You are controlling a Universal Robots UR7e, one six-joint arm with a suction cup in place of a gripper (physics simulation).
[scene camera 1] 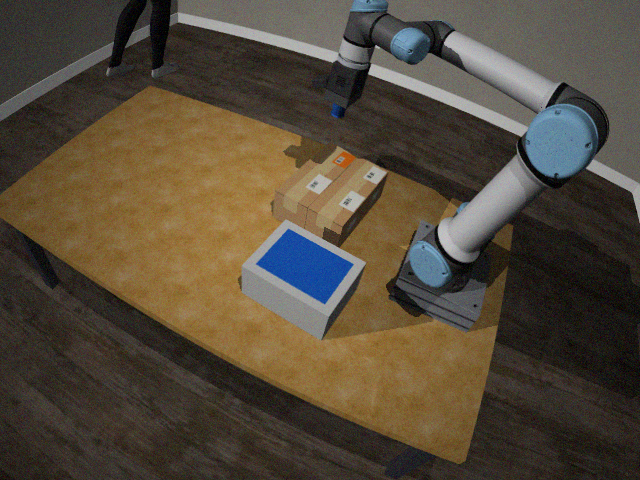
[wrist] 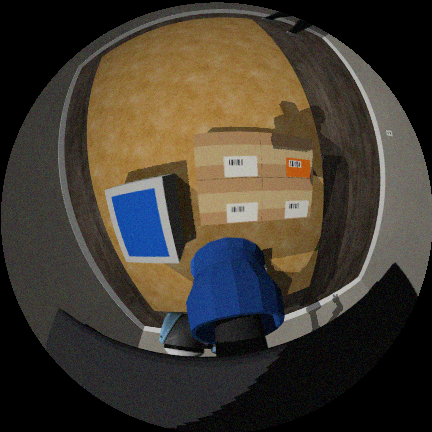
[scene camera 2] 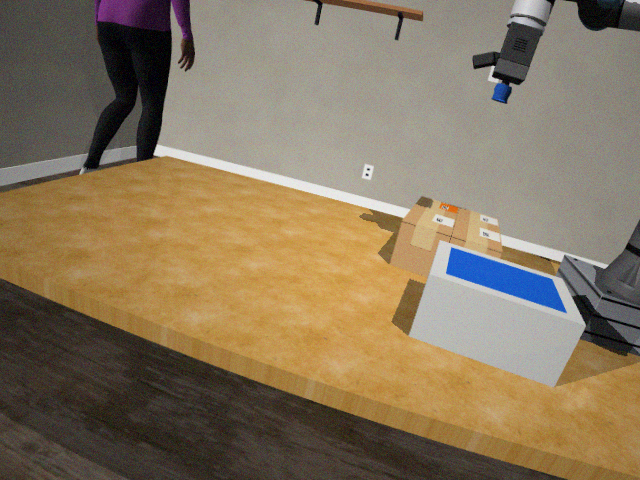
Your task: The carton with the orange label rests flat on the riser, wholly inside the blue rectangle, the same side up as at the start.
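Frame: origin at the arm's base, x ahead, y left, z up, level; metres.
Where they show: hand at its tool point: (scene camera 1: pixel 337 113) (wrist: pixel 228 269) (scene camera 2: pixel 499 100); arm's base at its link origin: (scene camera 2: pixel 632 293).
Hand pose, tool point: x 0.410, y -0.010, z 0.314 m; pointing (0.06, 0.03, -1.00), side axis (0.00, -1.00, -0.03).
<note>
Each offset is from my tool point to the top centre of the thing. Level surfaces: height alone.
The carton with the orange label {0.063 m ahead, 0.192 m right, 0.300 m down} (scene camera 1: pixel 342 159) (scene camera 2: pixel 448 207) (wrist: pixel 274 168) lies flat on the table in a tight block of cartons, at the corner far from the riser, label up. A shadow covers part of its top in the wrist view. The grey-white riser {0.089 m back, 0.232 m left, 0.294 m down} (scene camera 1: pixel 281 304) (scene camera 2: pixel 491 330) (wrist: pixel 166 220) stands beside the block, with the blue rectangle {0.089 m back, 0.232 m left, 0.294 m down} (scene camera 1: pixel 305 266) (scene camera 2: pixel 506 279) (wrist: pixel 140 225) bare on its top. My suction gripper (scene camera 1: pixel 337 112) (scene camera 2: pixel 500 95) (wrist: pixel 227 252), a blue cup, is open and empty, high above the cartons and touching none.
White-labelled cartons {0.047 m back, 0.029 m right, 0.300 m down} (scene camera 1: pixel 351 201) (scene camera 2: pixel 442 221) (wrist: pixel 242 212) sit against the orange-labelled one. The arm's base (scene camera 1: pixel 439 294) (scene camera 2: pixel 599 304) stands on the table {0.414 m down} (scene camera 1: pixel 155 206) (scene camera 2: pixel 206 258) (wrist: pixel 165 90) beside the riser. A person (scene camera 1: pixel 160 36) (scene camera 2: pixel 139 77) stands beyond the table.
</note>
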